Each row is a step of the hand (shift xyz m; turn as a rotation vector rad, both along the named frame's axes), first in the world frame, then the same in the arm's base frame.
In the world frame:
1: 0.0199 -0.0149 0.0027 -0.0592 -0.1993 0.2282
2: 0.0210 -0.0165 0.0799 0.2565 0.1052 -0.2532
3: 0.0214 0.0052 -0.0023 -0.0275 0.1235 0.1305
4: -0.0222 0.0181 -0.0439 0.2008 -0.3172 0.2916
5: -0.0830 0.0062 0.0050 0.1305 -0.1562 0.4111
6: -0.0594 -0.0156 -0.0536 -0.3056 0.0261 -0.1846
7: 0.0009 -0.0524 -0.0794 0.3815 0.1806 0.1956
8: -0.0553 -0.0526 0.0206 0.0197 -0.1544 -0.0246
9: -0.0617 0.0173 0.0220 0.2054 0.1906 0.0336
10: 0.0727 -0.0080 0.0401 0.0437 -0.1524 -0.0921
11: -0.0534 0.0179 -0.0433 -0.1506 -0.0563 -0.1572
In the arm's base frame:
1: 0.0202 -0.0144 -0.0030 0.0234 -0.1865 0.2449
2: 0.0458 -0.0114 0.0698 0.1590 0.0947 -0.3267
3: 0.0194 0.0054 -0.0093 0.0109 0.1305 0.1261
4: -0.0356 0.0151 -0.0354 0.2942 -0.2958 0.2279
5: -0.0773 0.0050 0.0309 0.2597 -0.1293 0.3554
6: -0.0727 -0.0198 -0.0310 -0.3491 0.0097 -0.0786
7: -0.0225 -0.0570 -0.0728 0.4171 0.1987 0.0545
8: -0.0440 -0.0523 0.0398 0.0164 -0.1552 -0.0218
9: -0.0521 0.0175 0.0396 0.1985 0.1959 -0.0432
10: 0.0819 -0.0043 0.0152 0.0177 -0.1568 -0.0935
11: -0.0650 0.0144 -0.0249 -0.1906 -0.0682 -0.0980

